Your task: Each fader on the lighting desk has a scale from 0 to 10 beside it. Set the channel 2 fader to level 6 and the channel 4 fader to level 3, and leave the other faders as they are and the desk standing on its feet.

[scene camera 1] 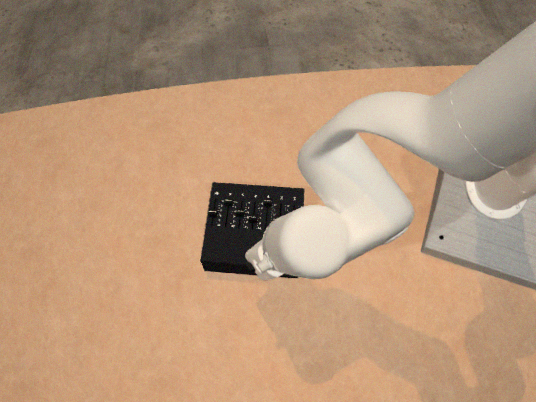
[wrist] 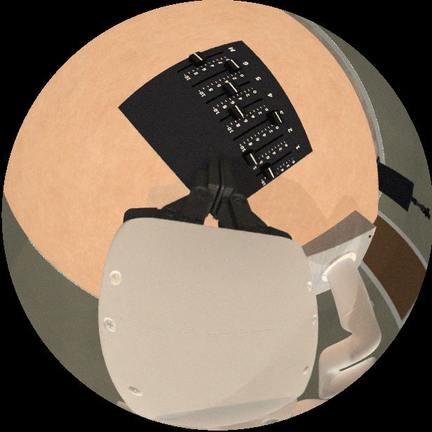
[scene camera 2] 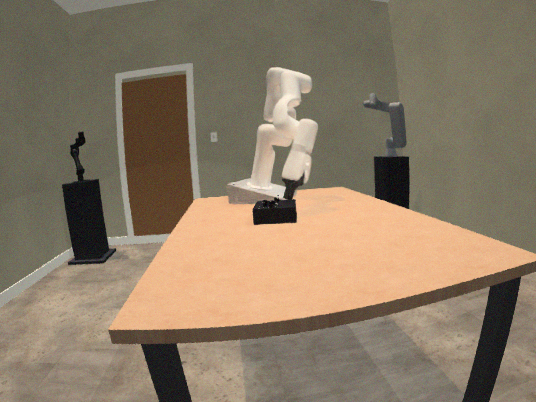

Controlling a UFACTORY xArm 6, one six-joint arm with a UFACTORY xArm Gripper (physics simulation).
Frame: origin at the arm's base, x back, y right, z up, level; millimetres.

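Seen in the pictures: gripper, fingertip midpoint: [scene camera 2: 287, 199]; arm's base, origin of the base link: [scene camera 1: 496, 186] [scene camera 2: 259, 187].
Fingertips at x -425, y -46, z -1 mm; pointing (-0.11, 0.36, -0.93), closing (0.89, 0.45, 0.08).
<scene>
Offsets run from my fingertips to a thing's middle.
The black lighting desk @(dx -21, dy +49, dz -31 mm) [scene camera 1: 227, 247] [scene camera 2: 275, 216] [wrist: 165, 110] sits flat on the table. In the wrist view the channel 2 fader [wrist: 250, 158] is near the 10 end of its slot. The channel 4 fader @(dx -21, dy +55, dz -3 mm) [wrist: 236, 111] [scene camera 1: 252, 220] is a little past mid-scale, at about 6. My gripper [wrist: 214, 170] [scene camera 2: 289, 197] is shut and empty, its tips over the blank part of the desk, near the channel 2 fader's 10 end and apart from the cap. Whether the tips touch the desk I cannot tell. In scene camera 1 the arm hides the fingers and the channel 2 cap.
The channel 1 fader [wrist: 268, 172] stands beside channel 2, towards its 10 end. The channel 3 fader [wrist: 274, 117] is near 0, between channels 2 and 4. Faders 5 [wrist: 229, 89], 6 [wrist: 232, 65] and M [wrist: 197, 58] lie beyond. The arm's base plate [scene camera 1: 470, 262] is right of the desk.
</scene>
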